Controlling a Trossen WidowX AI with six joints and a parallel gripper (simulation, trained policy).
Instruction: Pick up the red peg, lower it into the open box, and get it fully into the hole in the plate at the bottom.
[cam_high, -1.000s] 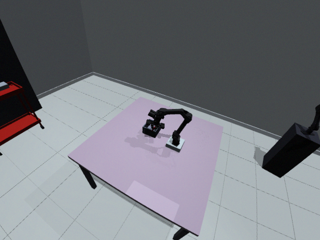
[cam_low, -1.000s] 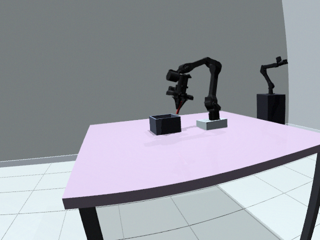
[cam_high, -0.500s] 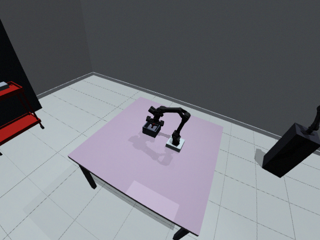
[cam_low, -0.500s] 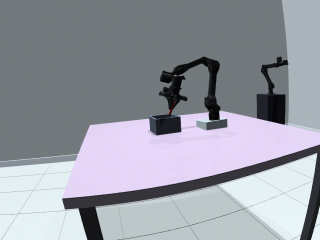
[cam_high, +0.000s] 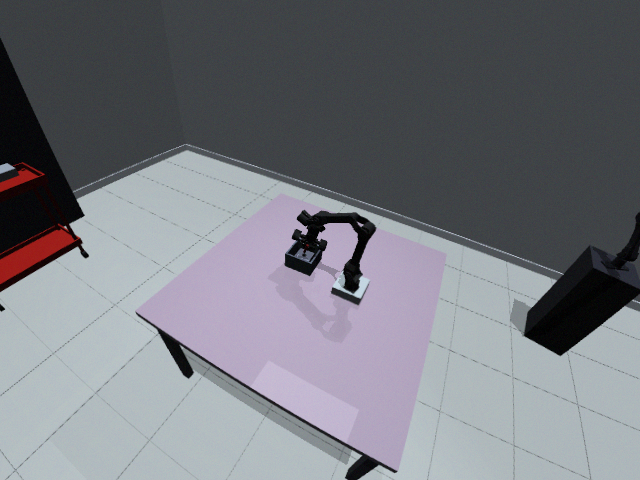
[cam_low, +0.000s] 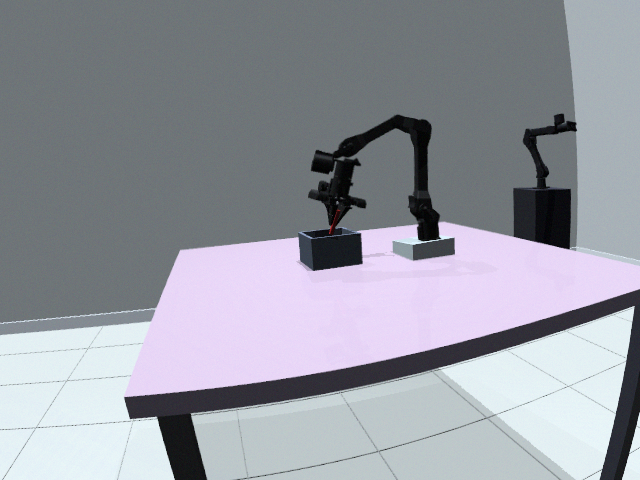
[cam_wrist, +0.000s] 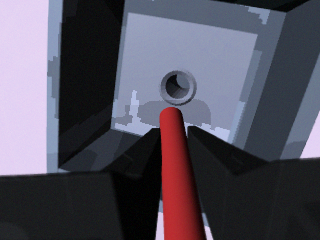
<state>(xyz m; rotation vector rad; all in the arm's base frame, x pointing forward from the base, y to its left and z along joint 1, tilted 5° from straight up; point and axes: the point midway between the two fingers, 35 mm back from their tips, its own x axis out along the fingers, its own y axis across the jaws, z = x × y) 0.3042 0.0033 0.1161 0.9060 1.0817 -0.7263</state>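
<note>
My gripper tip is 7 cm above the pale plate, 1 cm to the left of it and 1 cm short of it. Also, from my gripper tip: red peg: 1 cm to the left, 1 cm behind, 1 cm above; then dark box: 9 cm below, 1 cm to the right, 1 cm ahead.
</note>
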